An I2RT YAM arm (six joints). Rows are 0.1 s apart.
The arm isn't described. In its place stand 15 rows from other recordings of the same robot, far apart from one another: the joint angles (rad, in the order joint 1, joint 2, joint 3, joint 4, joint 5, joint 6), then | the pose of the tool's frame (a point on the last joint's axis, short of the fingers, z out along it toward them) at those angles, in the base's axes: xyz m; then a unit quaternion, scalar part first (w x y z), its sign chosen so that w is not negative.
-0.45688, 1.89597, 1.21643, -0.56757, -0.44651, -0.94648 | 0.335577 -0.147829 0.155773 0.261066 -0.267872 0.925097 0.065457
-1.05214, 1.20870, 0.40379, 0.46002, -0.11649, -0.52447 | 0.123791 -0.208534 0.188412 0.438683 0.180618 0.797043 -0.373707
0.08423, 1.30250, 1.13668, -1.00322, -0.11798, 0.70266 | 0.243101 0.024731 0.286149 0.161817 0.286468 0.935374 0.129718
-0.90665, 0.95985, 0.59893, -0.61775, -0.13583, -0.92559 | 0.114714 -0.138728 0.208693 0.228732 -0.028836 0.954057 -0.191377
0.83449, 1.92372, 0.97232, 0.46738, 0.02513, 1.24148 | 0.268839 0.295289 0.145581 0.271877 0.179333 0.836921 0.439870
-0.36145, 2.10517, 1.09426, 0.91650, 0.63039, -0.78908 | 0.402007 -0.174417 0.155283 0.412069 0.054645 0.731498 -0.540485
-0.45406, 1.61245, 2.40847, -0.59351, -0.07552, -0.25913 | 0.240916 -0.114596 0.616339 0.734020 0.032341 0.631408 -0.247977
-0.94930, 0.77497, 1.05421, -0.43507, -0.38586, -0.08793 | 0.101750 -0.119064 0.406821 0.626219 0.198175 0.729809 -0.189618
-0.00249, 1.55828, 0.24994, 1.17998, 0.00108, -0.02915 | 0.246904 -0.000653 0.142409 0.660211 -0.009654 0.750940 -0.010851
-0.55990, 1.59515, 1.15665, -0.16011, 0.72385, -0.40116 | 0.289875 -0.209522 0.270995 0.242718 0.230455 0.811168 -0.479568
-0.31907, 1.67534, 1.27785, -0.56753, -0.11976, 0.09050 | 0.342153 -0.108553 0.246654 0.302315 0.176275 0.936490 0.022794
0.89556, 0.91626, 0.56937, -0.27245, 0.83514, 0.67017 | 0.139236 0.131645 0.239249 0.551040 0.093174 0.828310 0.039705
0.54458, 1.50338, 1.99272, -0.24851, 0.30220, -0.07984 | 0.257926 0.143832 0.570776 0.778441 -0.074647 0.616910 0.088767
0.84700, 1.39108, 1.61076, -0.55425, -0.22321, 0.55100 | 0.193781 0.231157 0.449498 0.382434 -0.183264 0.791532 0.440040
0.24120, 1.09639, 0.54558, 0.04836, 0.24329, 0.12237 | 0.229958 0.047736 0.218970 0.515921 0.010941 0.856491 -0.011357
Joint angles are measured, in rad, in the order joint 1, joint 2, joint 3, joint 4, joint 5, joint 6. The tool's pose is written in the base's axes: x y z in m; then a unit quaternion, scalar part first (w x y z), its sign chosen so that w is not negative. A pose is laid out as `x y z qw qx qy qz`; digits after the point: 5 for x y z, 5 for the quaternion.
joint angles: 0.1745 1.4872 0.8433 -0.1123 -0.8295 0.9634
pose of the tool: 0.29210 0.07816 0.21022 0.10610 0.17558 0.83716 0.50703
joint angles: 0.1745 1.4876 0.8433 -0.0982 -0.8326 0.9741
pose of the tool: 0.29299 0.07839 0.21117 0.10789 0.17600 0.83458 0.51074
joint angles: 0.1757 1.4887 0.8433 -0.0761 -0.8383 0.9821
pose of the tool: 0.29430 0.07913 0.21257 0.11213 0.17234 0.83136 0.51631
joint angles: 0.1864 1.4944 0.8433 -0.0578 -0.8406 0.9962
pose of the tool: 0.29508 0.08264 0.21234 0.10997 0.17009 0.82957 0.52038
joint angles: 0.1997 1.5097 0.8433 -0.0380 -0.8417 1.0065
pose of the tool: 0.29662 0.08712 0.20944 0.10524 0.16747 0.82925 0.52270
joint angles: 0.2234 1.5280 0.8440 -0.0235 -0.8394 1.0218
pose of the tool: 0.29722 0.09470 0.20540 0.09454 0.16532 0.83049 0.52346
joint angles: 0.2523 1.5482 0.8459 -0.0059 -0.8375 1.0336
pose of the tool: 0.29757 0.10403 0.20134 0.08420 0.15885 0.83214 0.52462
